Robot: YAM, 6 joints.
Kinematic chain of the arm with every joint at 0, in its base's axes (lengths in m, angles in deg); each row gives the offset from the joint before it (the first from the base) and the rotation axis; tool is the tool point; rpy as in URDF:
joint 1: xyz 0 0 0.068 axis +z
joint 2: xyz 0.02 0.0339 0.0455 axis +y
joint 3: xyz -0.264 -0.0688 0 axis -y
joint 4: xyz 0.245 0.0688 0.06 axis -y
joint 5: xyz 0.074 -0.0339 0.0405 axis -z
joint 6: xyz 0.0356 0 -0.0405 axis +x
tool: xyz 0 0 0 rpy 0 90 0
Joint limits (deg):
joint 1: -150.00..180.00
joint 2: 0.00..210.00
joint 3: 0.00..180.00
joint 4: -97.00..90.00
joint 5: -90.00..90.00
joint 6: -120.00..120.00
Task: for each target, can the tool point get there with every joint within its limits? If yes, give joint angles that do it. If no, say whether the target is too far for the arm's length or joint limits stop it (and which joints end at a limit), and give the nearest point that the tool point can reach.
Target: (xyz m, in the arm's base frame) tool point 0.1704 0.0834 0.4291
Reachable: yes | joints 16.60 54.39 51.24 39.94 -61.35 77.21
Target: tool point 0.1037 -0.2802 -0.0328
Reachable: yes | joints -70.79 132.38 38.54 35.53 -9.32 36.12
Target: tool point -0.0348 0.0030 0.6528
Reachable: yes | joints -104.52 59.80 111.21 29.82 75.11 -71.06
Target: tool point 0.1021 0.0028 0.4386
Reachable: yes | joints 12.48 32.32 52.95 2.88 32.95 -63.93
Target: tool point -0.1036 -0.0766 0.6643
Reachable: yes | joints 49.67 56.64 143.36 -25.77 -55.69 -53.29
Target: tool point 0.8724 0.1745 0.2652
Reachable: no: too far | nearest point 0.6242 0.1248 0.2210 | short by 0.257 m
